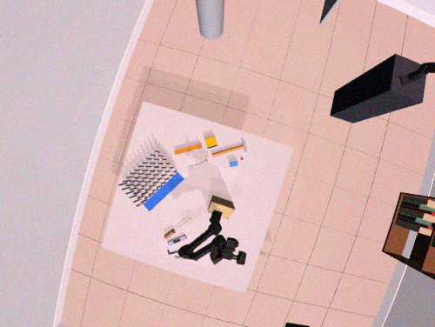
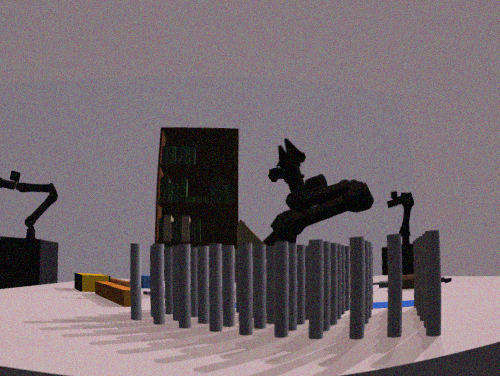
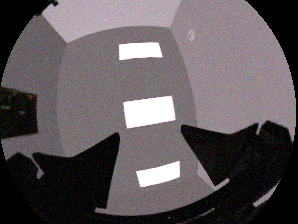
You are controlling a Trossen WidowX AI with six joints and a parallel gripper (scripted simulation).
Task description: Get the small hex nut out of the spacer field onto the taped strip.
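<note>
Now: the grey block 50 cm below my gripper tip, 34 cm ahead of it and 27 cm to the left of it. The rest, counted from my gripper tip: red-handled tool: 51 cm below, 39 cm to the left, 23 cm ahead; blue taped strip: 54 cm ahead, 51 cm below, 9 cm to the right; blue block: 49 cm below, 46 cm to the right, 5 cm ahead.
</note>
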